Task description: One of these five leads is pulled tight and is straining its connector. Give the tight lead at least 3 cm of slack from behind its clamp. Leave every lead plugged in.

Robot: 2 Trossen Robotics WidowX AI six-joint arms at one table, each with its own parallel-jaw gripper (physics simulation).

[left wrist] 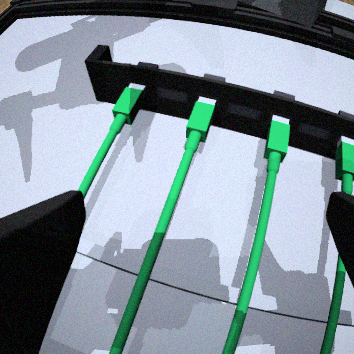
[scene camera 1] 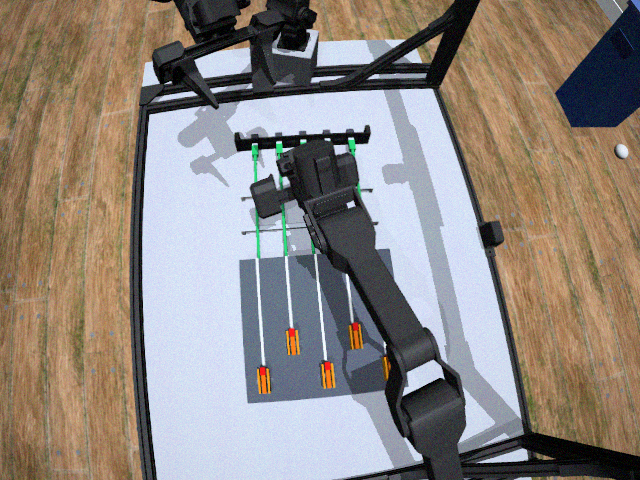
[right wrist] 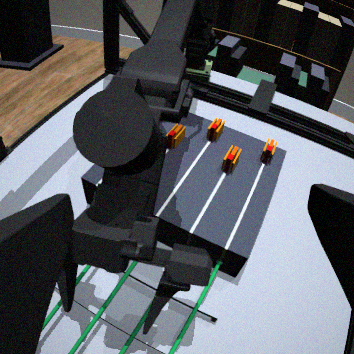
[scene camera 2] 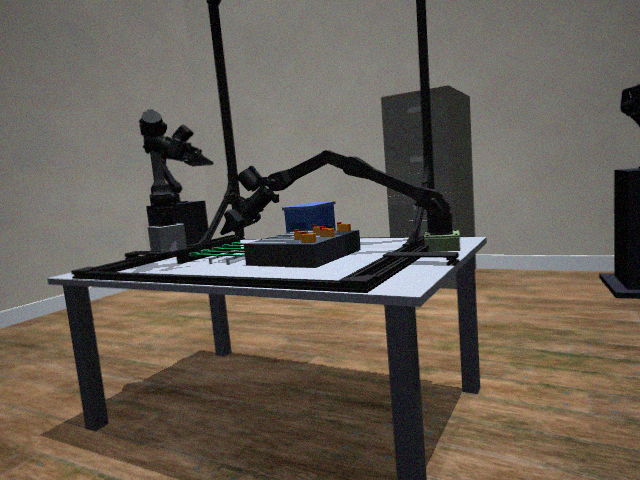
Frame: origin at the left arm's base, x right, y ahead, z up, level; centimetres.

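Seen in the pictures: left gripper, fingertip midpoint: (left wrist: 210,205) (right wrist: 104,322) (scene camera 2: 226,232); right gripper, fingertip midpoint: (scene camera 1: 246,95) (right wrist: 193,202) (scene camera 2: 209,161); left arm's base, origin of the base link: (right wrist: 193,63) (scene camera 2: 441,233); right arm's base, origin of the base link: (scene camera 1: 293,40) (scene camera 2: 165,225).
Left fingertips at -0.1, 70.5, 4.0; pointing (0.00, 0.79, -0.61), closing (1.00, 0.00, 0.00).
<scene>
Offsets run from my left fingertips to a thing's top centre, as dx, dy, dz. "spot": to the spot under its first point.
Five green-and-white leads run from a black connector strip {spot: -1.9, +11.5, -5.7} (scene camera 1: 266,141) (left wrist: 240,95) across a dark grey block {spot: -15.1, -18.6, -2.1} (scene camera 1: 250,289) (scene camera 2: 289,258) (right wrist: 262,195) to orange clamps with red tops, such as the front left clamp {spot: -18.3, -34.1, +0.3} (scene camera 1: 263,380). The visible green plugs sit at the strip; one is hidden in scene camera 1. In the left wrist view the second lead {spot: -1.4, +3.2, -6.0} (left wrist: 173,195) looks straight and the third lead {spot: +3.3, +1.2, -6.0} (left wrist: 260,230) bows slightly; which is tight I cannot tell. My left gripper (left wrist: 210,205) (right wrist: 104,322) is open above the green stretches, holding no lead. My right gripper (scene camera 1: 241,98) (scene camera 2: 209,162) is open, high beyond the strip.
My left arm (scene camera 1: 382,294) reaches over the block and partly hides the rightmost clamp {spot: +1.5, -40.0, -0.7} (scene camera 1: 387,367). Thin dark rods, one ending at the left (scene camera 1: 248,232), cross beneath the leads. A black frame (scene camera 1: 136,258) borders the white table. A blue box (scene camera 2: 310,219) shows behind the block.
</scene>
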